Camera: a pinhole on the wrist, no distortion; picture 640 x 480 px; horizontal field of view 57.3 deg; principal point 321.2 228.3 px. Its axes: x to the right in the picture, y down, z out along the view. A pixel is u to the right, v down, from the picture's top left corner.
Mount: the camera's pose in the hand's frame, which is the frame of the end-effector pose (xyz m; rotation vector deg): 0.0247 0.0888 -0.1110 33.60 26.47 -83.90
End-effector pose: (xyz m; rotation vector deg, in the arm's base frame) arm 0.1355 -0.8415 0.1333 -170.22 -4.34 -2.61
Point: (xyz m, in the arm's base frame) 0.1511 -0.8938 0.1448
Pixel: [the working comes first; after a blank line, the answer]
In the camera's frame: -0.0274 -0.0037 0.0957

153.5 205.7
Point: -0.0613 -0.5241 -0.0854
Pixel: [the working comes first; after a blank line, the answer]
In the camera's frame: 0.0462 -0.1845 0.5392

371.4 27.9
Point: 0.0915 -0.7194 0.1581
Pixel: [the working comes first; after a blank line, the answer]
In the camera's frame: 0.0984 -0.0550 0.2209

582.1 82.5
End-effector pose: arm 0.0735 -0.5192 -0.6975 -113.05 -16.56 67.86
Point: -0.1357 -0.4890 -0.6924
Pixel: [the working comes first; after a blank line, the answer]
In the camera's frame: -0.1368 -0.0978 0.2834

38.4 26.2
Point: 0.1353 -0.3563 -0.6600
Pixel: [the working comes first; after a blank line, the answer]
In the camera's frame: 0.1042 0.0831 0.2475

567.7 425.0
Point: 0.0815 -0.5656 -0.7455
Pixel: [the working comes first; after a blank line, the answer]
In the camera's frame: -0.0387 -0.0076 0.0882

64.1 177.9
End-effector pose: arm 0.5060 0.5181 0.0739 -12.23 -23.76 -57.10
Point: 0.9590 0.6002 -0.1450
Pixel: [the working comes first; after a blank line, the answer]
In the camera's frame: -0.1572 0.0219 -0.3405

behind the camera
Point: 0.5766 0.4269 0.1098
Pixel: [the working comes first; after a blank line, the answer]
In the camera's frame: 0.0079 0.1011 0.1152

outside the picture
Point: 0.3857 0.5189 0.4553
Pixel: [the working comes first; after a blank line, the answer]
In the camera's frame: -0.1510 0.1221 0.4875

139.8 375.0
